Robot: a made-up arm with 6 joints.
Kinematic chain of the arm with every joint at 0, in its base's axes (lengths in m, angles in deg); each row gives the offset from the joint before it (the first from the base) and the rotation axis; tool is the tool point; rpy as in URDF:
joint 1: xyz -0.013 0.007 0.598 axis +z
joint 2: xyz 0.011 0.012 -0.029 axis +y
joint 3: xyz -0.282 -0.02 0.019 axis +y
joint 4: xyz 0.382 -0.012 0.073 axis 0.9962 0 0.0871
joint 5: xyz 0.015 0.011 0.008 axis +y
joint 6: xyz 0.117 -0.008 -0.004 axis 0.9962 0 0.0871
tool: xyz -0.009 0.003 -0.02 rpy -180 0 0
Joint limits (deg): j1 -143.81..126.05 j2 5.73..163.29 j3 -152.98..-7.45 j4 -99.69..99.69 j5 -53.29..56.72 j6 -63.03..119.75
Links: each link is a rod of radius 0.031 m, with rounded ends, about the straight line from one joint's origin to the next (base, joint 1, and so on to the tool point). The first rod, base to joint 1, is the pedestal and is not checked.
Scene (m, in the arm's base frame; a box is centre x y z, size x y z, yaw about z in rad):
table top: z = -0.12
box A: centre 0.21 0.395 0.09 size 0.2 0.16 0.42 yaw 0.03
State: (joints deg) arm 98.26 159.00 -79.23 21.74 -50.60 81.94
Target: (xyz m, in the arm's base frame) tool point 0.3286 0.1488 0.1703
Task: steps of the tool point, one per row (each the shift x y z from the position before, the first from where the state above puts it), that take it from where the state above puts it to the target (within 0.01 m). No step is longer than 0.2 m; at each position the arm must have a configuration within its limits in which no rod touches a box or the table.
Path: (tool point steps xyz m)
1: 0.0468 -0.1138 -0.0588
2: 0.0251 -0.1302 -0.0254
3: 0.0016 -0.1331 0.0112
4: -0.0198 -0.1224 0.0475
5: -0.0346 -0.0993 0.0802
6: 0.0644 0.1186 -0.0936
7: 0.1359 0.0866 -0.0355
8: 0.1692 0.0123 0.0239

